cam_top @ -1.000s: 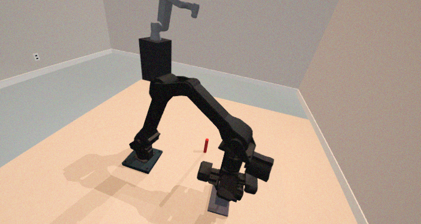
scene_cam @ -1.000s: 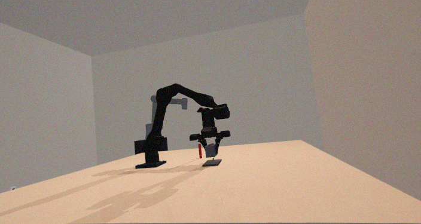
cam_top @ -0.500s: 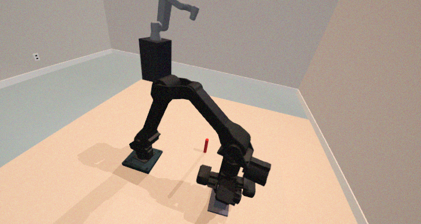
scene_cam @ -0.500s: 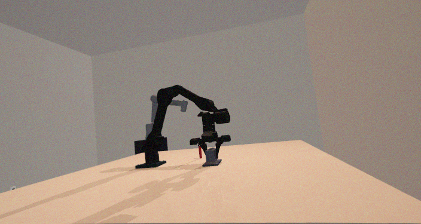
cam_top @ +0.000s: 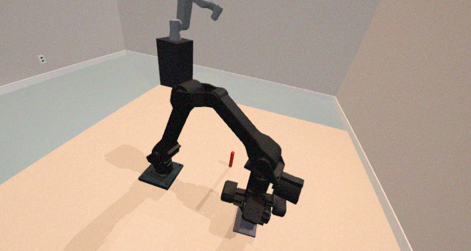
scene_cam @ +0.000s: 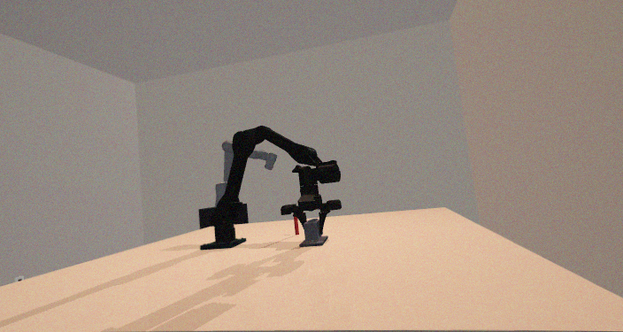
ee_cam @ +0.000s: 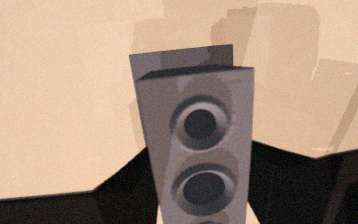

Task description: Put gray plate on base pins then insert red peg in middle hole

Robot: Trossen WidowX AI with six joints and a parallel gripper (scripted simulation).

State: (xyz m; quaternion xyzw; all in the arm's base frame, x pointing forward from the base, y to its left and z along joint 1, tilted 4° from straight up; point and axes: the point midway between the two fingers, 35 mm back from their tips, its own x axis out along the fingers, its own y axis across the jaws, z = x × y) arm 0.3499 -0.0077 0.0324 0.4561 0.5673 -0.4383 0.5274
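My gripper tip is now 2 cm above the flat base. Round my gripper tip: gray plate 3 cm above; then red peg 16 cm to the left, 14 cm behind, 2 cm above.
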